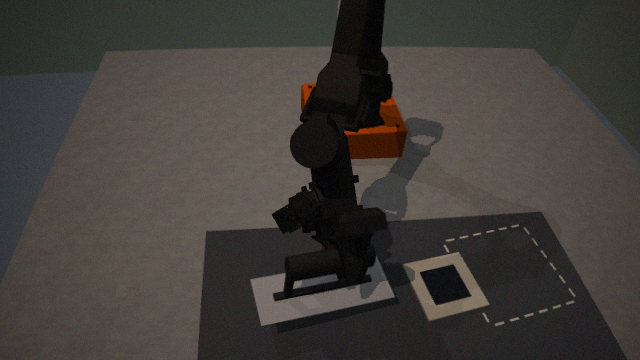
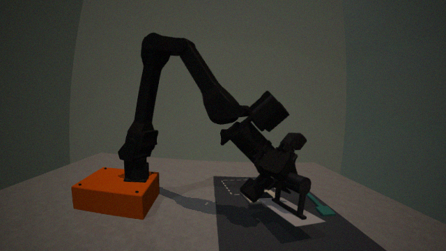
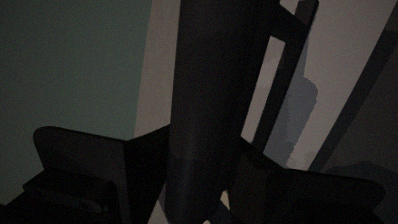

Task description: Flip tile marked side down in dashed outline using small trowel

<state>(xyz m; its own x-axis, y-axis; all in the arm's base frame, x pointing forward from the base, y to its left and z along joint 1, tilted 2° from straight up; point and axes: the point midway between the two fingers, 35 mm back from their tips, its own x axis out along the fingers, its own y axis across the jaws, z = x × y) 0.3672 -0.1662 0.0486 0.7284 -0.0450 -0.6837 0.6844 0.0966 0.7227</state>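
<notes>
My gripper tip is 110 mm to the right of the dark mat and 110 mm above it. From my gripper tip the other things lie so: trowel 30 mm behind, 10 mm below; tile 180 mm to the left, 90 mm below, 10 mm behind; flat teal strip 140 mm ahead, 90 mm below, 60 mm to the left.
</notes>
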